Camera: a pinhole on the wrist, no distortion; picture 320 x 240 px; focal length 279.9 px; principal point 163.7 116.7 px. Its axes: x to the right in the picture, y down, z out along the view. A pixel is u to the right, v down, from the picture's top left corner.
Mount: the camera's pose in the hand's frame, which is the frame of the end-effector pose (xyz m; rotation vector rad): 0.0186 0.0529 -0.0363 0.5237 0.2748 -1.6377
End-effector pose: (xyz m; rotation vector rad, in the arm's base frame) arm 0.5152 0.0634 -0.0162 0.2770 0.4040 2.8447
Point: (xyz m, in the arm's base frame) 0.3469 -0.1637 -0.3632
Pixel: behind the camera
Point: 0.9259 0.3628 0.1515
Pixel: 251.6 13.3
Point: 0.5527 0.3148 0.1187
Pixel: 257.6 204.6
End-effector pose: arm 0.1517 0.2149 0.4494 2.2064 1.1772 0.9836
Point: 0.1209 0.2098 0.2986
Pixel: 307.3 38.3
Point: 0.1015 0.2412 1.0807
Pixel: behind the camera
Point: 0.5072 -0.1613 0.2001
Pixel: outside the picture
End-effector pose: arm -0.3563 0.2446 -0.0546 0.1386 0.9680 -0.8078
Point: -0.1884 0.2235 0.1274
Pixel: 23.0 45.3
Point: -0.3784 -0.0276 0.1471
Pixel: 270.9 148.9
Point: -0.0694 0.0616 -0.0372
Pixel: outside the picture
